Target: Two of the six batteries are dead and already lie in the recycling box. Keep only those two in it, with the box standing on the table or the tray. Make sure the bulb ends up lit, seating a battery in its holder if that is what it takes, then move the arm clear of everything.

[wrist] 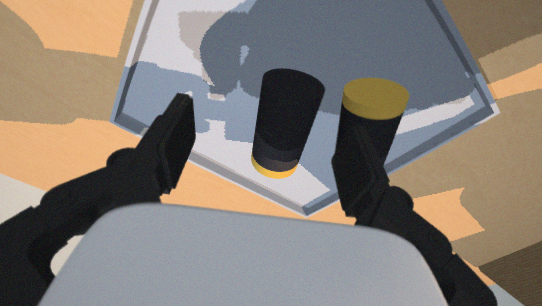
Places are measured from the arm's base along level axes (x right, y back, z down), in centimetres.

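Pixels of known places: gripper, fingertip midpoint: (270,130).
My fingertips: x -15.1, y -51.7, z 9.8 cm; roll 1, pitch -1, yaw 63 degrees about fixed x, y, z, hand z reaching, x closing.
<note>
Ahead of a thing's pixels: the offset from my fingertips to its middle. "spot": to the spot under its first point. Level surfaces: height alone.
A shallow pale grey-blue open container {spot: dx -8.1, dy +3.8, dz +2.1 cm} (250,189) holds two black batteries; I cannot tell for sure if it is the recycling box or the tray. One battery {dx -0.1, dy +1.0, dz +1.3 cm} (286,120) appears to stand on its yellow-banded end, dark end up. The other battery {dx +2.8, dy +5.5, dz +1.3 cm} (375,112) appears to stand with its yellow end up, to the right and apart from the first. My gripper (270,130) is open and empty. In the view the first battery shows between the fingers, and the right finger covers the lower part of the second. Contact cannot be told. The bulb, its holder and the other batteries do not show.
The container's low walls run close around the batteries, with a corner {spot: dx -8.1, dy +11.0, dz +2.5 cm} (306,212) near the gripper body. It rests on an orange wood-look surface {dz +3.3 cm} (45,145). A dark brown ridged surface (520,267) shows at the lower right. Arm shadows fall over the container.
</note>
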